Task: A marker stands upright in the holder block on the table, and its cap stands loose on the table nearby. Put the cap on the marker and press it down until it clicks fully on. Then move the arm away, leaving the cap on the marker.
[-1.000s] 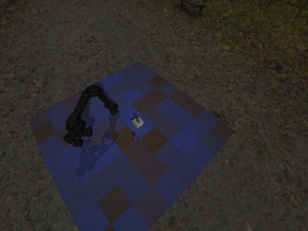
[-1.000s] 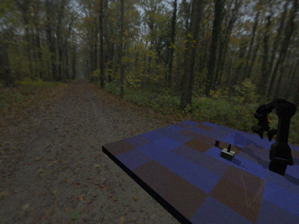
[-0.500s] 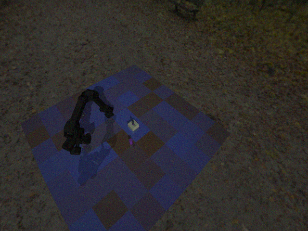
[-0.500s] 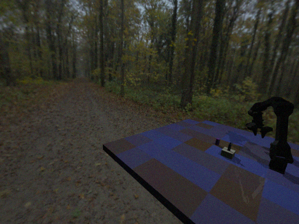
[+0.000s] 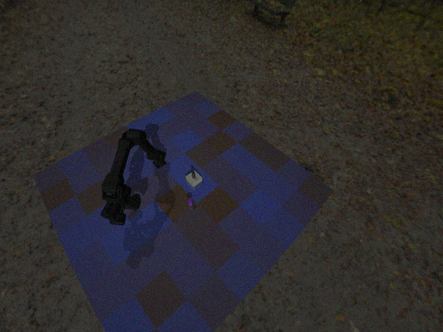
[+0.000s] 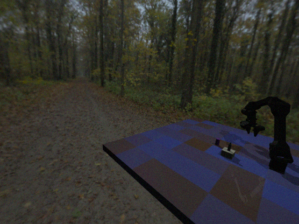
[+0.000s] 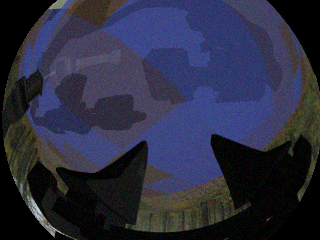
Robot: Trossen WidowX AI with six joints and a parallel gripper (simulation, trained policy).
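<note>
The purple cap lies 16 cm ahead of my gripper tip, 30 cm to the left of it and 4 cm below it. The rest, counted from my gripper tip: holder block (6 cm ahead, 41 cm to the left, 5 cm below); dark marker (6 cm ahead, 41 cm to the left, 1 cm above).
</note>
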